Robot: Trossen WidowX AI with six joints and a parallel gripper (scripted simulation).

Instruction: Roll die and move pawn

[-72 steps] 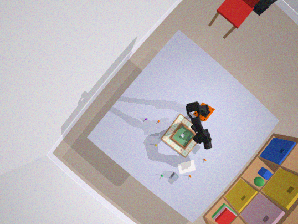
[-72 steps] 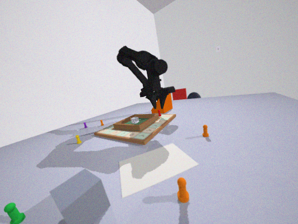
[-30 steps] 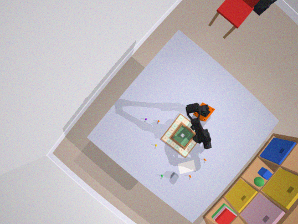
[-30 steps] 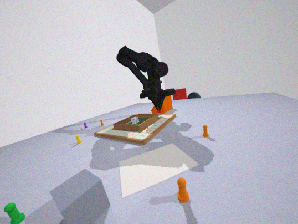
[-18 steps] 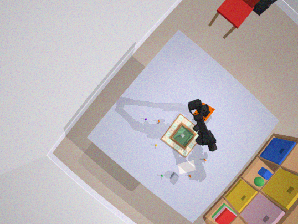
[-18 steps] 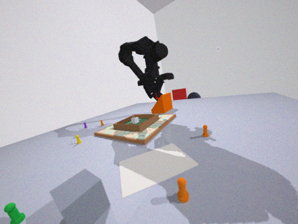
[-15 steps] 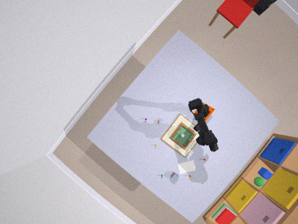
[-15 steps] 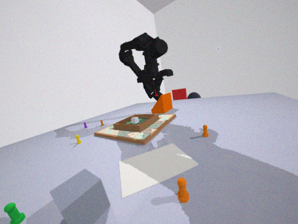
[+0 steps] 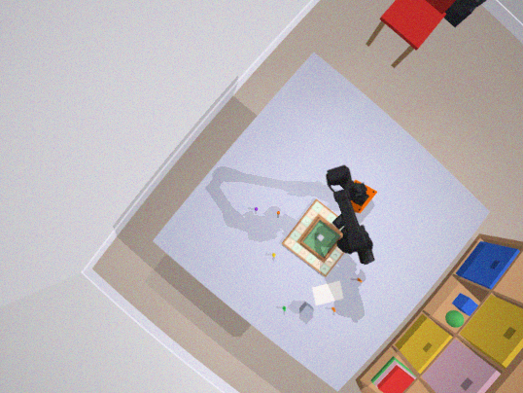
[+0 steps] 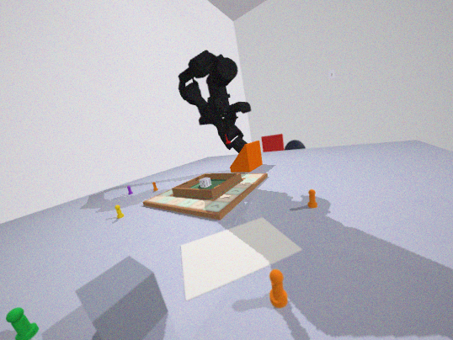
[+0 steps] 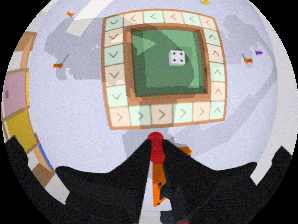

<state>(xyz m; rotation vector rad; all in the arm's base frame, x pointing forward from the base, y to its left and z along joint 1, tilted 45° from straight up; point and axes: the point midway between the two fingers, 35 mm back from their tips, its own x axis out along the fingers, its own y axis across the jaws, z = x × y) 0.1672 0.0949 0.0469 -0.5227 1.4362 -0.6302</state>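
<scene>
Right now my gripper tip is 100 mm short of the white die, 40 mm to the left of it and 120 mm above it. Also, from my gripper tip: dice tray (100 mm ahead, 30 mm to the right, 130 mm below); red pawn (10 mm above); white card (290 mm ahead, 190 mm to the left, 140 mm below).
</scene>
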